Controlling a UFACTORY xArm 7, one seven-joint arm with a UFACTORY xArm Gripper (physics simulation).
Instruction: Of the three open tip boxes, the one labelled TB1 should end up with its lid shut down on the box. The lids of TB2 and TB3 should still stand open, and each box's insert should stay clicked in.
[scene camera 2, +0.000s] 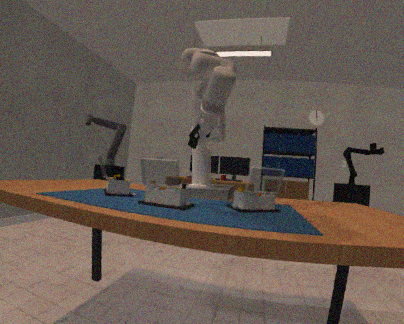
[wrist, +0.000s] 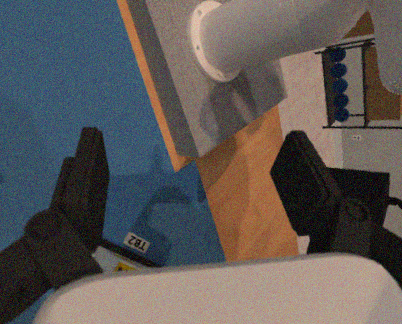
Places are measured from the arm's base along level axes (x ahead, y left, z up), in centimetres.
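Pixels of known places: gripper, between the fingertips: (scene camera 2: 198, 140) (wrist: 197, 151); arm's base, origin of its link: (scene camera 2: 201, 186) (wrist: 216, 43).
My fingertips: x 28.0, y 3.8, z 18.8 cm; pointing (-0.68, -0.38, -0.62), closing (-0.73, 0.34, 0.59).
For each thing: its middle in the pictures, then the offset to it from my fingertips. "spot": a spot on its surface instead. Level surfaces: height alone.
- left box, middle of its body: (scene camera 2: 120, 185) dz -19.9, dx +1.7, dy -30.8 cm
- middle box, middle of its body: (scene camera 2: 169, 194) dz -19.9, dx +10.8, dy -5.9 cm
- right box, middle of its body: (wrist: 130, 287) (scene camera 2: 252, 199) dz -19.9, dx +1.2, dy +21.3 cm
- middle lid, a spot on its surface: (scene camera 2: 160, 172) spot: dz -12.6, dx +19.6, dy -5.9 cm
- right lid, a spot on its surface: (scene camera 2: 268, 180) spot: dz -12.6, dx +8.9, dy +25.7 cm
- label TB2, a spot on its surface: (wrist: 136, 242) spot: dz -23.0, dx -3.6, dy +18.6 cm
- blue mat, height of its surface: dz -23.2 cm
- wooden table, height of its surface: dz -23.5 cm
Three pale tip boxes stand on the mat in the scene view: a left box (scene camera 2: 119, 187), a middle box (scene camera 2: 164, 196) and a right box (scene camera 2: 254, 201). The middle lid (scene camera 2: 160, 172) and the right lid (scene camera 2: 268, 180) stand open; the left lid is faint but also looks raised. No label can be read there, so I cannot tell which is TB1. In the wrist view a label TB2 (wrist: 136, 242) lies beside a partly hidden box (wrist: 107, 257) with a yellow patch. My gripper (scene camera 2: 194, 136) (wrist: 197, 151) is open and empty, high above the table, behind the boxes.
The blue mat (scene camera 2: 215, 216) (wrist: 60, 65) lies on the wooden table (scene camera 2: 350, 220) (wrist: 265, 200). The arm's grey base plate (wrist: 175, 65) stands at the mat's back edge. Two other arms, monitors (scene camera 2: 234, 166) and a shelf rack (scene camera 2: 263, 150) are beyond the table.
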